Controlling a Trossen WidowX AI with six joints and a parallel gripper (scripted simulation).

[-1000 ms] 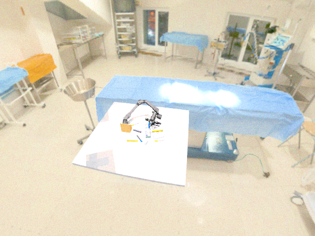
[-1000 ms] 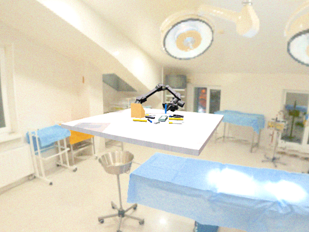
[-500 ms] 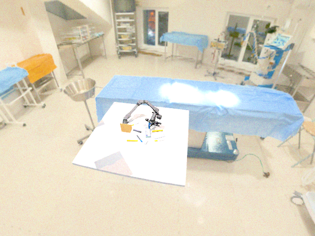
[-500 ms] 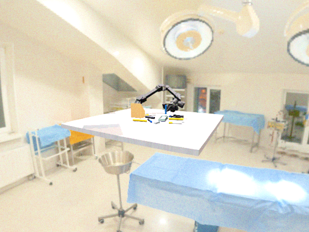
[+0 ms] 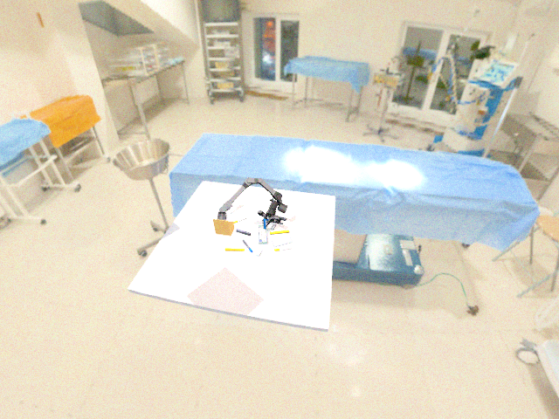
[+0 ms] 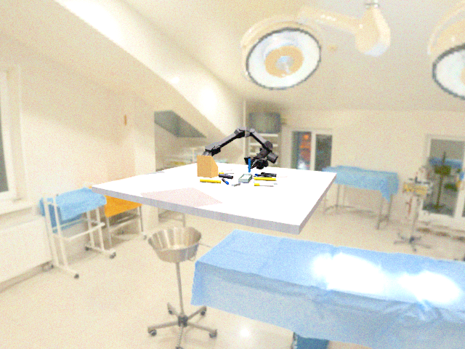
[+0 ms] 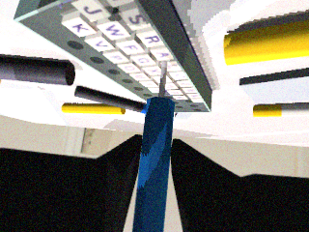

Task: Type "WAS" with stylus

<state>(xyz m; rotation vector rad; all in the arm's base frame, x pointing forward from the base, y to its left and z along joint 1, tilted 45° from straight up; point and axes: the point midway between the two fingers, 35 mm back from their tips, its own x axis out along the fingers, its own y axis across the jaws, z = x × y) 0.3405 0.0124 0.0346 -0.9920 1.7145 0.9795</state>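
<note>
The stylus lies 1 cm below my gripper tip. Also, from my gripper tip: E key (7 cm to the right, 6 cm below, 3 cm behind); stylus tip (5 cm below).
</note>
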